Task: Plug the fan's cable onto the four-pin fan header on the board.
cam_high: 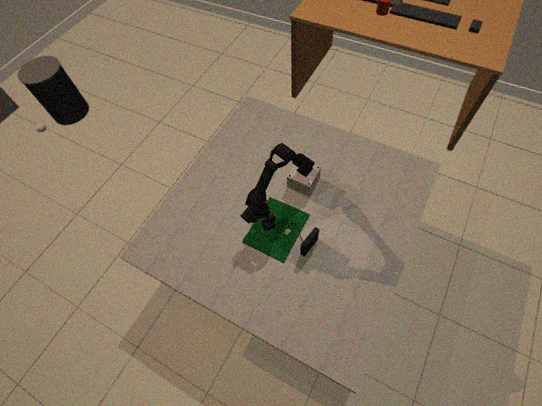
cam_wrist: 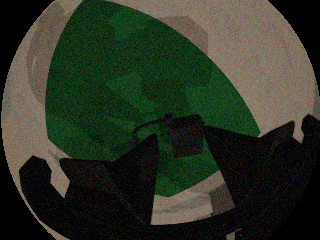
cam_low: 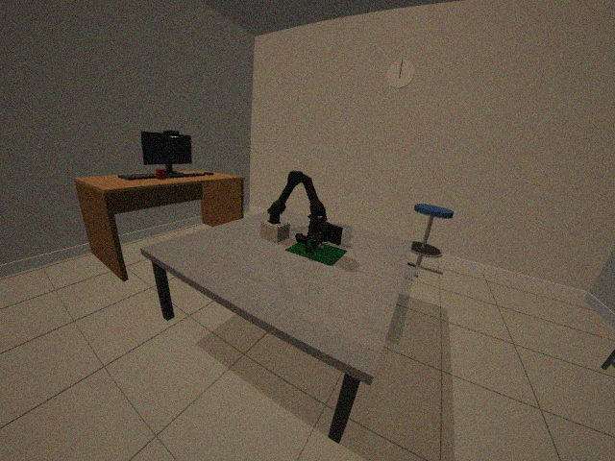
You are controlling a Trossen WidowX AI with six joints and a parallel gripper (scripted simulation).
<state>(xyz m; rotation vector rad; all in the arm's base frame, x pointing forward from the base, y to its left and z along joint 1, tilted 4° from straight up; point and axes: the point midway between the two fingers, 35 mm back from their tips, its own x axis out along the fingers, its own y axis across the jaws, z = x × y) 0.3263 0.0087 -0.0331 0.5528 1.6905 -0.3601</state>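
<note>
The dark fan plug lies 10 mm below my gripper tip and 10 mm behind it. Also, from my gripper tip: green board 60 mm to the left, 40 mm below, 10 mm ahead; black fan 240 mm to the left, 40 mm above, 20 mm behind; pale four-pin header 120 mm to the left, 20 mm below, 10 mm behind.
</note>
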